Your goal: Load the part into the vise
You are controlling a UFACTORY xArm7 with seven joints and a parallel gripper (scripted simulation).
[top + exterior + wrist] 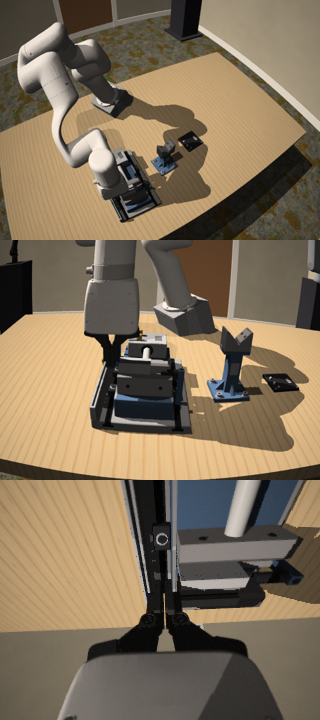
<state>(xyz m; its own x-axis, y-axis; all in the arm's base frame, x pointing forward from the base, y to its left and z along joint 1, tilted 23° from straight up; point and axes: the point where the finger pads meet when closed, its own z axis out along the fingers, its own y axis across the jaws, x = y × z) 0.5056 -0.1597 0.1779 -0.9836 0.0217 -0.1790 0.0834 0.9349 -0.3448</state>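
Right now my hand is 5 cm to the right of the part and 2 cm above it. From my hand the other things lie so: fixed jaw 3 cm ahead, 6 cm to the left, 4 cm below; moving jaw 3 cm behind, 7 cm to the left, 4 cm below; grey rail 7 cm behind, 2 cm to the right, 9 cm below.
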